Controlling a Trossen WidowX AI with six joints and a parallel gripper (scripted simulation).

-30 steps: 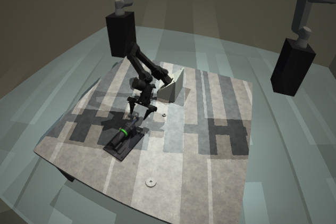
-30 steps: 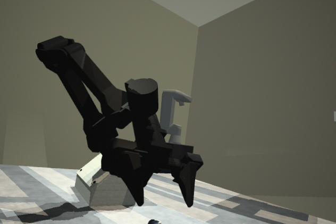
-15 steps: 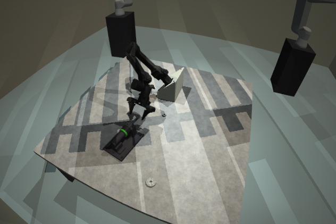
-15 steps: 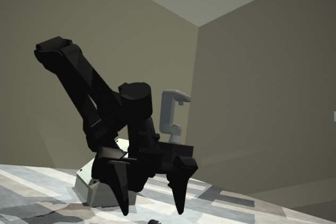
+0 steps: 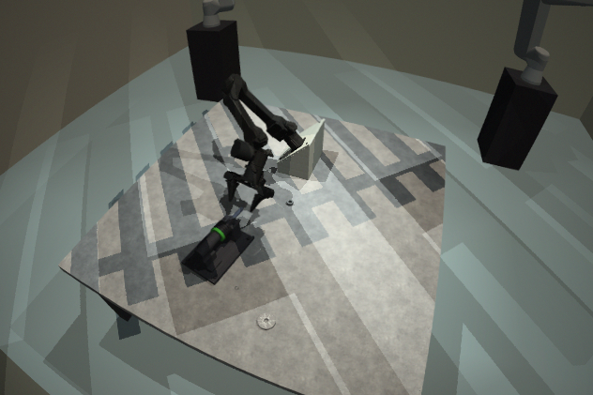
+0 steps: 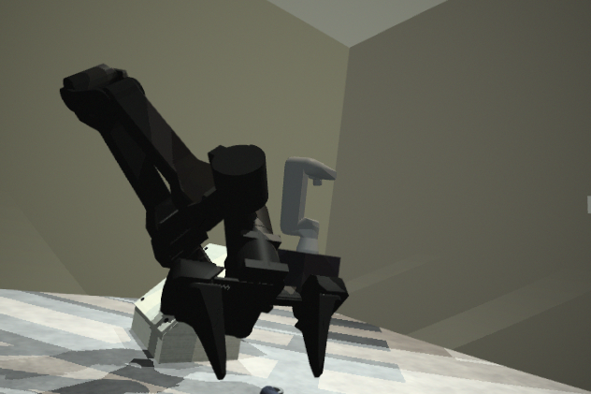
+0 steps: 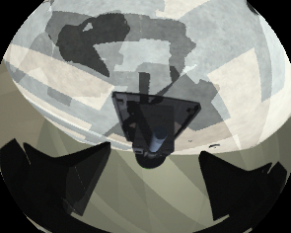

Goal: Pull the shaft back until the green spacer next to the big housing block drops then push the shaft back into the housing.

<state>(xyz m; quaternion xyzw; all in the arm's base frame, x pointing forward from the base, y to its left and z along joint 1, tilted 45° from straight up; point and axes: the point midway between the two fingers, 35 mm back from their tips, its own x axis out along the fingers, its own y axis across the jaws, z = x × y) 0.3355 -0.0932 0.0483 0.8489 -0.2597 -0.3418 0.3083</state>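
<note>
My gripper tip is 100 mm short of the blue-grey shaft, 20 mm to the left of it and 20 mm above it. From my gripper tip the other things lie so: green spacer (130 mm ahead, 30 mm to the right, 20 mm below).
</note>
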